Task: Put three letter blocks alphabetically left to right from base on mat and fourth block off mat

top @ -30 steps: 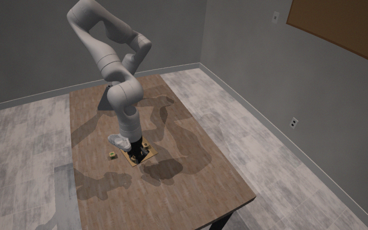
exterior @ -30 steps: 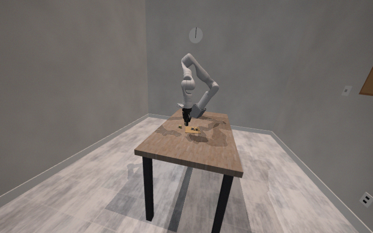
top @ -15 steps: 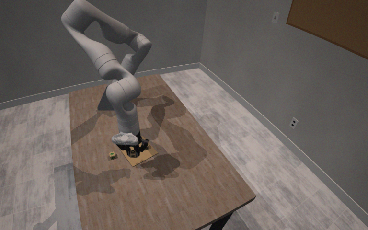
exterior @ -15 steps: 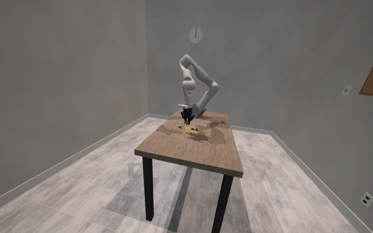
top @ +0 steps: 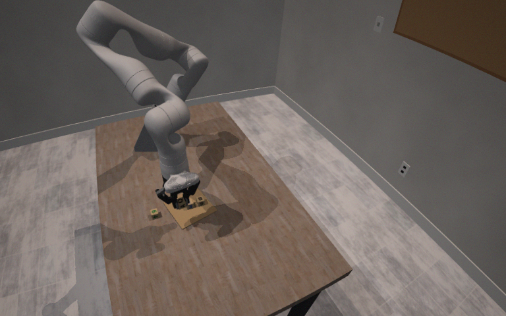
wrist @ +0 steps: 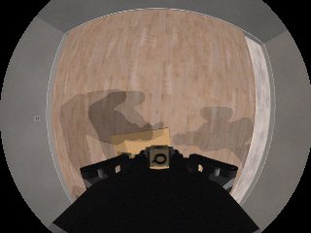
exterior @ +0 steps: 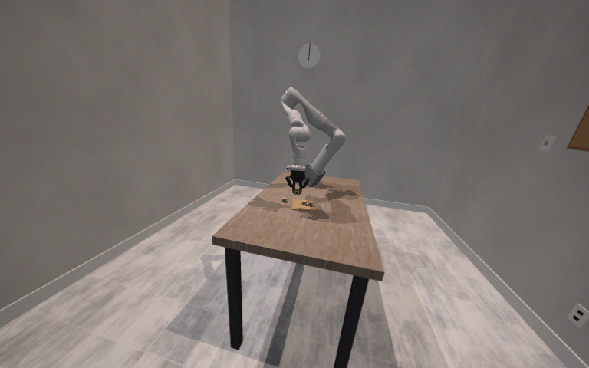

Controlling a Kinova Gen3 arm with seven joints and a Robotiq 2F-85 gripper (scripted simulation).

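My gripper is now 11 cm above the tan mat, 7 cm past it and 3 cm to the right of it. The rest, counted from my hand: block (1 cm below).
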